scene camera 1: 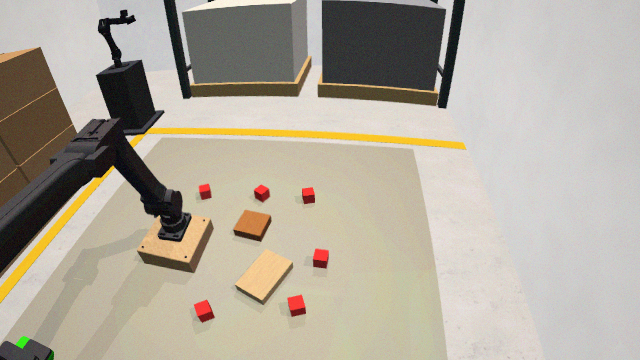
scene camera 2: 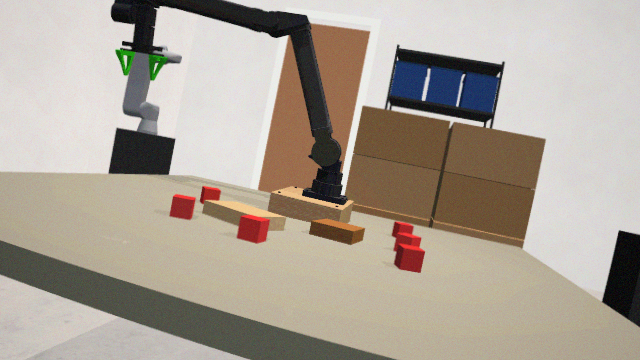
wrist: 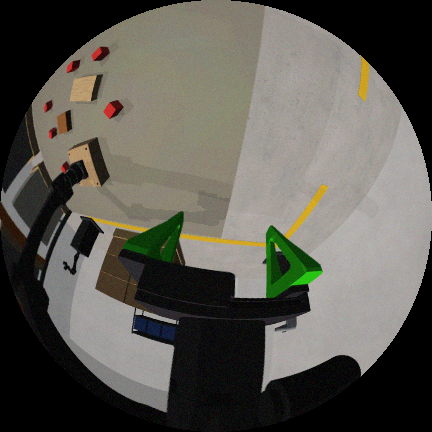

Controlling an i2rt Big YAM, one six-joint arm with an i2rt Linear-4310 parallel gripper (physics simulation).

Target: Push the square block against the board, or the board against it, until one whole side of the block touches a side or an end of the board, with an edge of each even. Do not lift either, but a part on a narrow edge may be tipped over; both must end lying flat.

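Pixels of known places: gripper, fingertip midpoint: (scene camera 2: 138, 78) (wrist: 226, 222); arm's base, origin of the base link: (scene camera 1: 175, 227) (scene camera 2: 324, 198) (wrist: 79, 169).
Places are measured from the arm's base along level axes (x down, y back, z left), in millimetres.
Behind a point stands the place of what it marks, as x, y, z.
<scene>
The square block (scene camera 1: 253, 224) @(31, -259, 64) (scene camera 2: 336, 231) @(39, -302, 75) (wrist: 64, 122) @(30, -242, 40) is orange-brown and lies flat near the arm's wooden base. The board (scene camera 1: 265, 275) @(30, -331, -135) (scene camera 2: 243, 214) @(34, -389, -110) (wrist: 84, 88) @(30, -312, -151) is pale wood, longer, and lies flat in front of the block in scene camera 1. A gap separates the two, and their sides are turned at an angle to each other. My gripper (scene camera 2: 139, 76) @(-239, -38, -611) (wrist: 226, 222) @(-239, -38, -611) has green fingers spread wide. It is open and empty, high above the table and far from both parts. Part of it shows at the lower left corner in scene camera 1.
Several red cubes stand around the parts, among them one cube (scene camera 1: 321, 258) @(20, -489, -72) right of the board, one (scene camera 1: 296, 305) @(20, -429, -233) near its front end, one (scene camera 1: 204, 311) @(20, -183, -278) at the front left and one (scene camera 1: 262, 193) @(22, -265, 211) behind the block. The wooden base (scene camera 1: 167, 257) @(0, -19, -126) (scene camera 2: 310, 207) @(22, -104, -20) carries the arm left of them.
</scene>
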